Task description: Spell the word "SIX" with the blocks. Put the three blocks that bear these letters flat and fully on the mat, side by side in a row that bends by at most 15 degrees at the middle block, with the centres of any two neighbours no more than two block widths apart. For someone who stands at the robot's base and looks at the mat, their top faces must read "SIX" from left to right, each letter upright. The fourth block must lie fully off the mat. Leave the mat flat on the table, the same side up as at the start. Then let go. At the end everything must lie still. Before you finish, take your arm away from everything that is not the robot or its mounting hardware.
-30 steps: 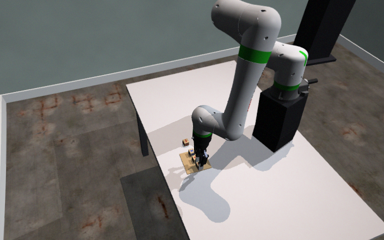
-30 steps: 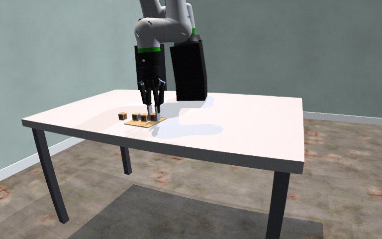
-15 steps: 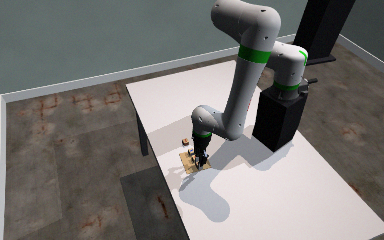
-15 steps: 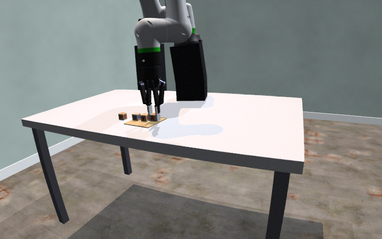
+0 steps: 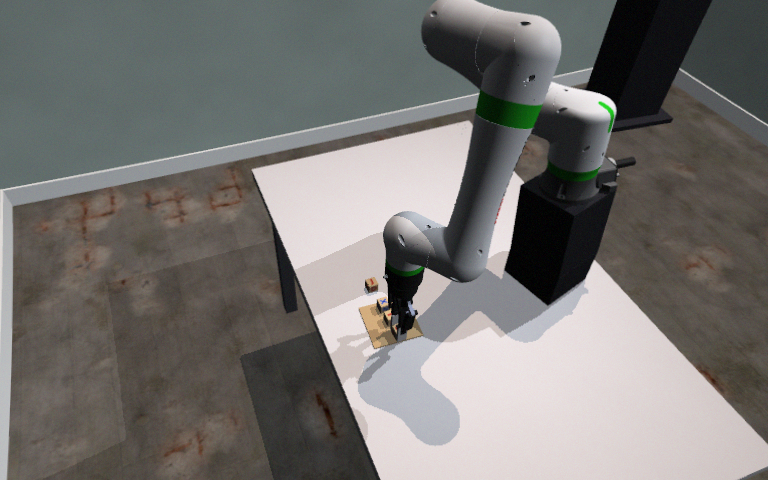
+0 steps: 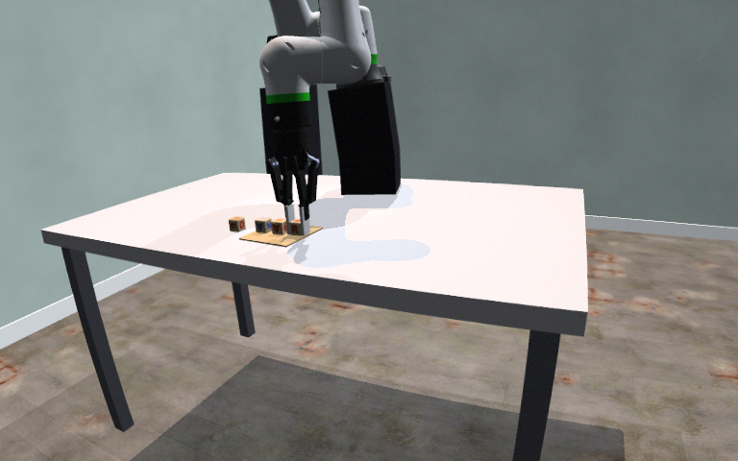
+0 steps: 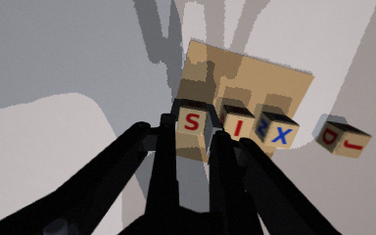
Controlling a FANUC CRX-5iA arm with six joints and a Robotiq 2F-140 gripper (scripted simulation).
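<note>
Right now my hand is 50 mm to the left of the block, 20 mm above it and 10 mm short of it. The rest, counted from my hand: tan mat: 50 mm to the right, 40 mm below, 10 mm ahead.
</note>
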